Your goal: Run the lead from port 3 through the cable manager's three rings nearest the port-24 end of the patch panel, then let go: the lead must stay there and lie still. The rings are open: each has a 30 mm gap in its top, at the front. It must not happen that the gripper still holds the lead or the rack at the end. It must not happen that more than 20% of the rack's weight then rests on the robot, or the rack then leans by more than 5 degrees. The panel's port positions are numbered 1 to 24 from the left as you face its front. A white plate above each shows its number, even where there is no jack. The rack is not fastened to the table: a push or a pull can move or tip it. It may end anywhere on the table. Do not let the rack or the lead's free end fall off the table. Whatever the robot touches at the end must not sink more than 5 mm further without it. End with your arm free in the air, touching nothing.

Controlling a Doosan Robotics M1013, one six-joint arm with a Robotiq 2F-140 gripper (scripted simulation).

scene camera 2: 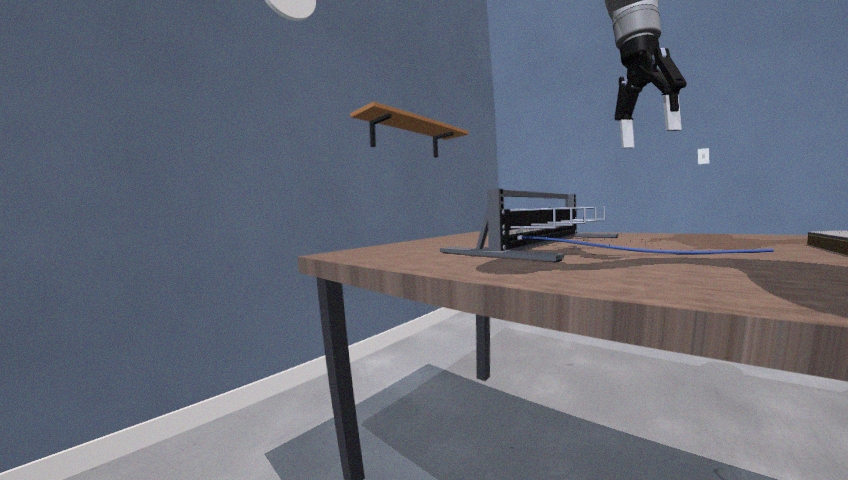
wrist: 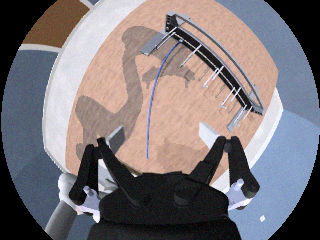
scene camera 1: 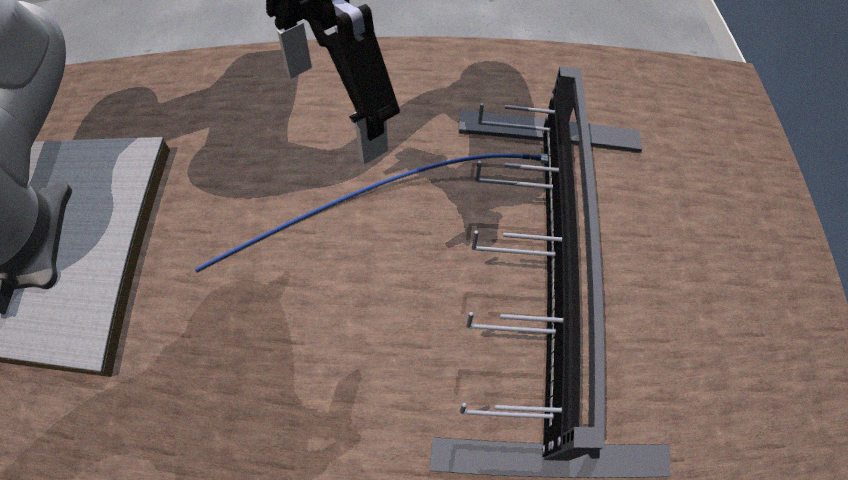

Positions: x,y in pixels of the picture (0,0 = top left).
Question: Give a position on a rack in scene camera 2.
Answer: At 502,243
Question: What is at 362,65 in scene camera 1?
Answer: My gripper.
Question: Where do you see a rack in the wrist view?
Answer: At 184,37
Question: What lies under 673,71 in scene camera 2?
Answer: My gripper.
